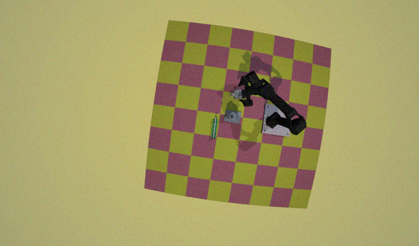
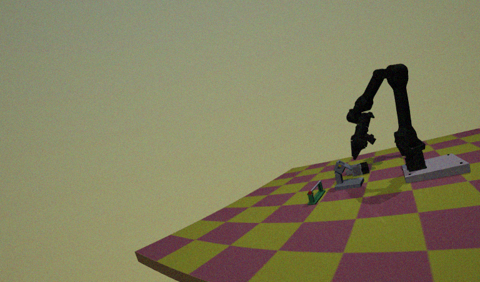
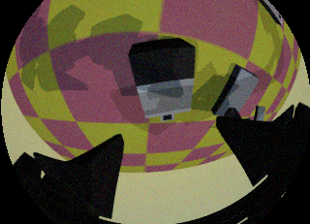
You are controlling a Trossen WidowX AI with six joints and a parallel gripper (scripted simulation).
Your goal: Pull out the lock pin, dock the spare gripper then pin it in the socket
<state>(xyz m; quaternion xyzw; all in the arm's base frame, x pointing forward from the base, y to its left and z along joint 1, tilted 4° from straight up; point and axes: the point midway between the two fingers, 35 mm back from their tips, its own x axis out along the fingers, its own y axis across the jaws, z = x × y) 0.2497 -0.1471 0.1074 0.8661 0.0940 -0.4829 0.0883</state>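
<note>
The spare gripper is 60 mm below my gripper tip. Also, from my gripper tip: green cradle (270 mm to the left, 120 mm ahead, 60 mm below); mount (160 mm to the left, 30 mm below, 20 mm ahead).
</note>
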